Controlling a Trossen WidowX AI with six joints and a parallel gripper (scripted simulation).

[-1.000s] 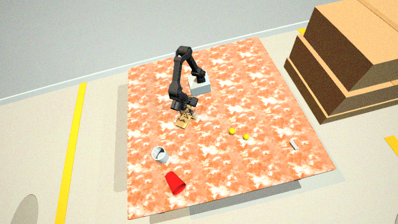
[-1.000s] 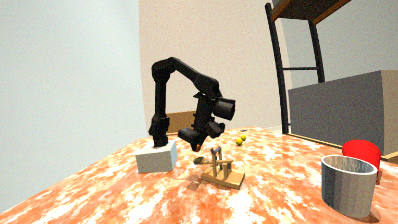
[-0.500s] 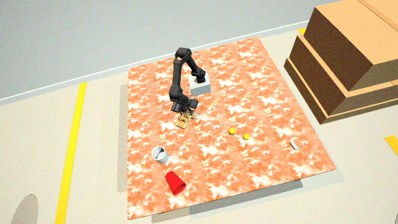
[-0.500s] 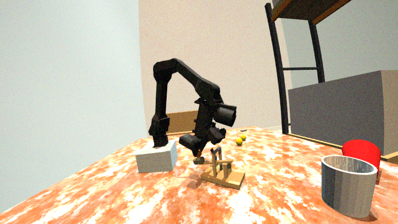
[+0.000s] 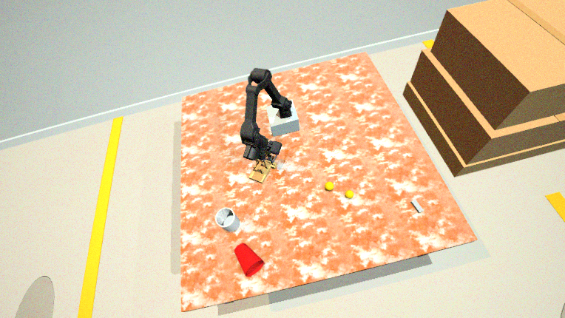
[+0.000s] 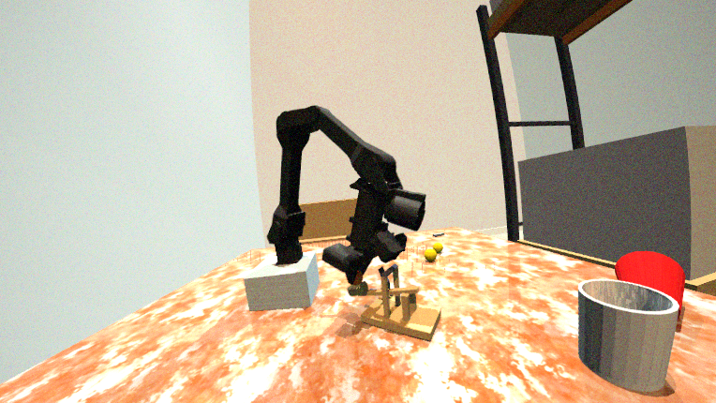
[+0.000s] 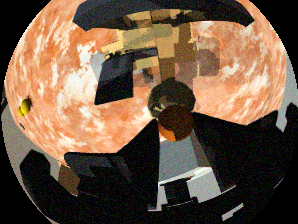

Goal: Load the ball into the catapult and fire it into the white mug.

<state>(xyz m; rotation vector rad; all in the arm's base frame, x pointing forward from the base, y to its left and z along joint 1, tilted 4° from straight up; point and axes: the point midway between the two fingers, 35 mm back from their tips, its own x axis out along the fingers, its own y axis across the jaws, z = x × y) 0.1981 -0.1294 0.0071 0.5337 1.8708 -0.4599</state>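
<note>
Right now the orange ball is 10 mm above my gripper tip. Also, from my gripper tip: white mug: 350 mm ahead, 240 mm to the right, 40 mm below; small grey block: 630 mm to the left, 440 mm ahead, 60 mm below; wooden catapult: 60 mm ahead, 20 mm to the right, 20 mm below.
</note>
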